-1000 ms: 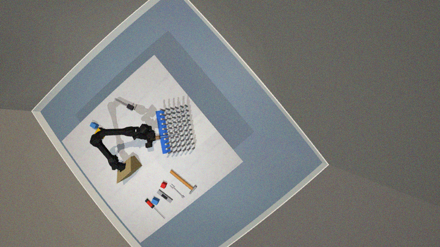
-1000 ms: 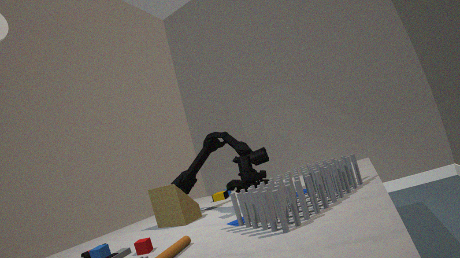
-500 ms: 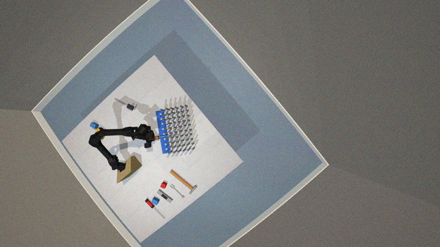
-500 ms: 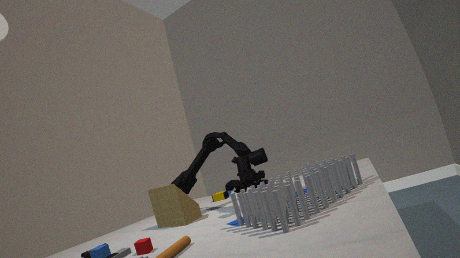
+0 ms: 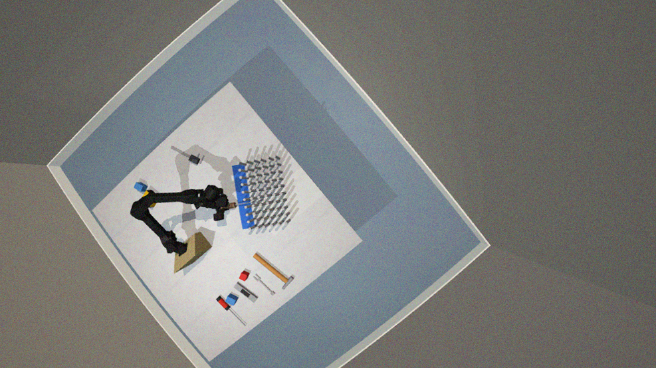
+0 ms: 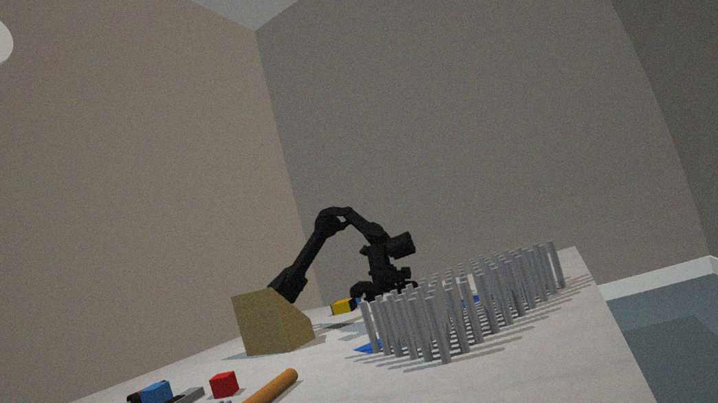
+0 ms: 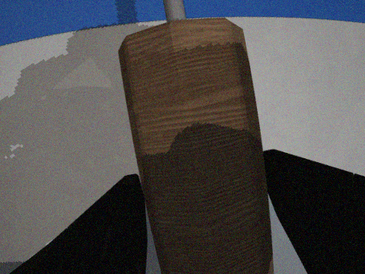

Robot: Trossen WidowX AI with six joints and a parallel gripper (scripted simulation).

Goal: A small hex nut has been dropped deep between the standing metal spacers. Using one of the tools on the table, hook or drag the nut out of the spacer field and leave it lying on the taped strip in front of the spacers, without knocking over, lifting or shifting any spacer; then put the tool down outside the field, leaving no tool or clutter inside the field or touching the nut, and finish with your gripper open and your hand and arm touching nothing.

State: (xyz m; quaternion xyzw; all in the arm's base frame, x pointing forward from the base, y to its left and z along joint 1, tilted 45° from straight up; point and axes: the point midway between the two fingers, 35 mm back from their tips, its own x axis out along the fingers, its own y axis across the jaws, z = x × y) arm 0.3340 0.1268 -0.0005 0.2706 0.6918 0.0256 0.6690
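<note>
The blue taped strip lies 100 mm ahead of my gripper tip and 20 mm below it. Also, from my gripper tip: wrench 90 mm behind, 530 mm to the right, 10 mm below; then grey bar 220 mm behind, 510 mm to the right; then red cube 160 mm behind, 410 mm to the right.
</note>
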